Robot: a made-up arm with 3 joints. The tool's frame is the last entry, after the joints.
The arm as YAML. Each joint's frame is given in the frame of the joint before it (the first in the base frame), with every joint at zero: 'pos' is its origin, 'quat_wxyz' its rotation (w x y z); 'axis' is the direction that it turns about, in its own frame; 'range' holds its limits. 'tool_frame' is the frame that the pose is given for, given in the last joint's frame.
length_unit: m
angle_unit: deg
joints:
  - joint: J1
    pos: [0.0, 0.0, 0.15]
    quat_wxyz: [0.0, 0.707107, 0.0, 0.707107]
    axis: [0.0, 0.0, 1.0]
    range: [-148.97, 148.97]
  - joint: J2
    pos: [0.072, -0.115, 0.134]
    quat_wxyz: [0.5, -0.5, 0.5, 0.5]
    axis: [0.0, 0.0, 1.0]
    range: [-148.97, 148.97]
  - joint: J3
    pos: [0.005, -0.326, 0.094]
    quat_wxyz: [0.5, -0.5, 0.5, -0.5]
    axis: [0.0, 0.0, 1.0]
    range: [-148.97, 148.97]
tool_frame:
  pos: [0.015, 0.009, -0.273]
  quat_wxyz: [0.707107, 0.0, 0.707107, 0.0]
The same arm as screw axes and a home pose.
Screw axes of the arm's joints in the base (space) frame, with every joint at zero. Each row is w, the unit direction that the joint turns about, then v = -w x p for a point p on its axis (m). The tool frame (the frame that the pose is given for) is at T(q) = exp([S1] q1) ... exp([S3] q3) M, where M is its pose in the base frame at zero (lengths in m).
S1: w 1 0 0 v 0.0000 0.1500 0.0000
S2: w 0 -1 0 v 0.2220 0.0000 -0.1340
S3: w -1 0 0 v 0.0000 -0.5480 0.0210
M =
1 0 0 0.4020
0 1 0 0.0300
0 0 1 0.5630
0 0 0 1
Joint limits (deg, base to tool): -148.97..148.97 -148.97..148.97 -148.97..148.97

